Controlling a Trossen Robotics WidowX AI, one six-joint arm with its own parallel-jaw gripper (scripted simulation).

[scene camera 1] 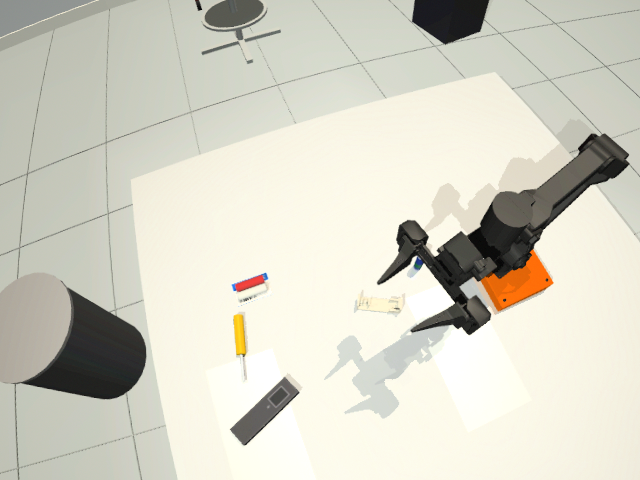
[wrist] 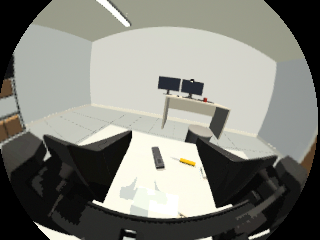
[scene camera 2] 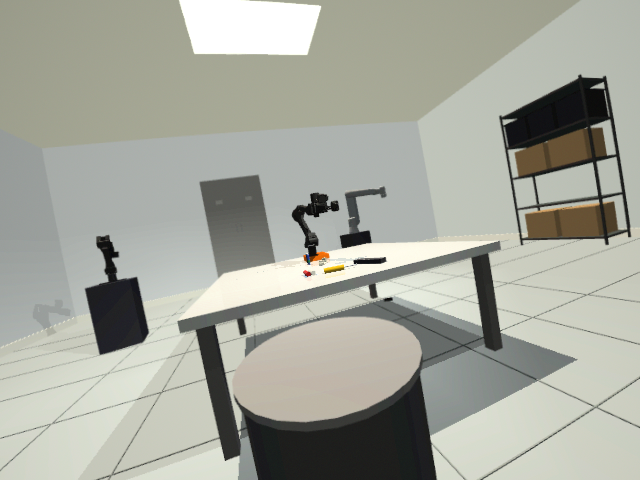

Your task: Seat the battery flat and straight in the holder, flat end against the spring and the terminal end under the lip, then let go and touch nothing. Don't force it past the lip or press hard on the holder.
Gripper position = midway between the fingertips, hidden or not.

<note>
My gripper [scene camera 1: 393, 306] is open, with nothing in its grasp. Also in view: a dark remote-like slab [scene camera 1: 277, 398].
My gripper also shows in the wrist view [wrist: 165, 137].
</note>
